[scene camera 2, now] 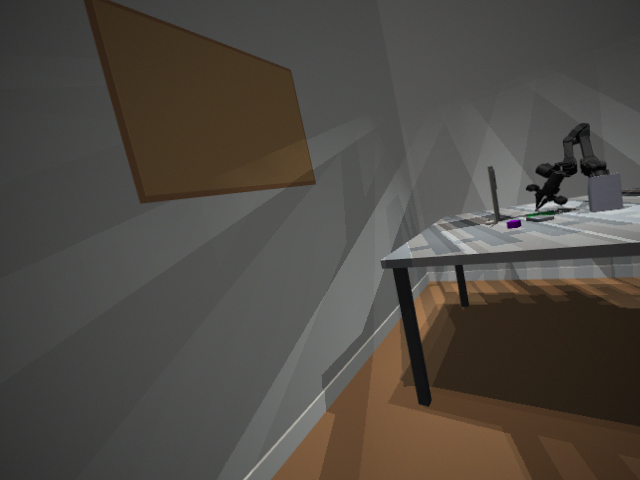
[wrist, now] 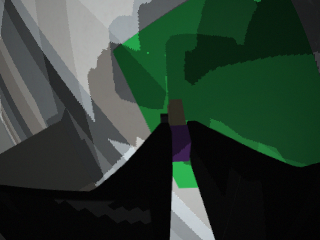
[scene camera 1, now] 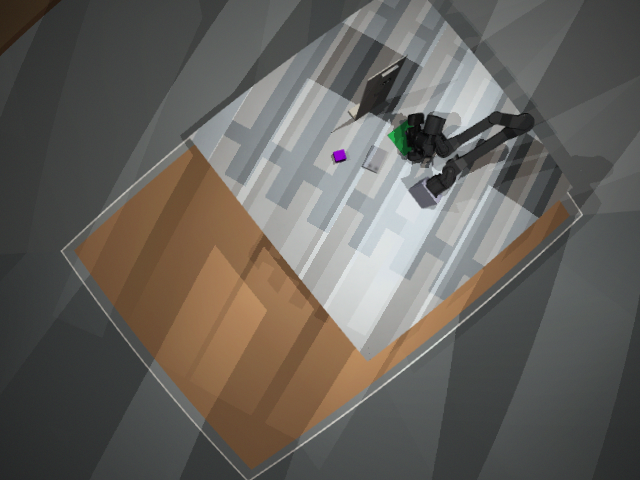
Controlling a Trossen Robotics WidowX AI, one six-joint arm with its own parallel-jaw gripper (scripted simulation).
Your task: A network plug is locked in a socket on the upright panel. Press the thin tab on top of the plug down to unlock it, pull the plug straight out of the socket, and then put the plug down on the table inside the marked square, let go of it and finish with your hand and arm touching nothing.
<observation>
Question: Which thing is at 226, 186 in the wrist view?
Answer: My gripper.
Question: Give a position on a network plug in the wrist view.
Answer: At 181, 141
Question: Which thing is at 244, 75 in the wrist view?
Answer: A green marked square.
</observation>
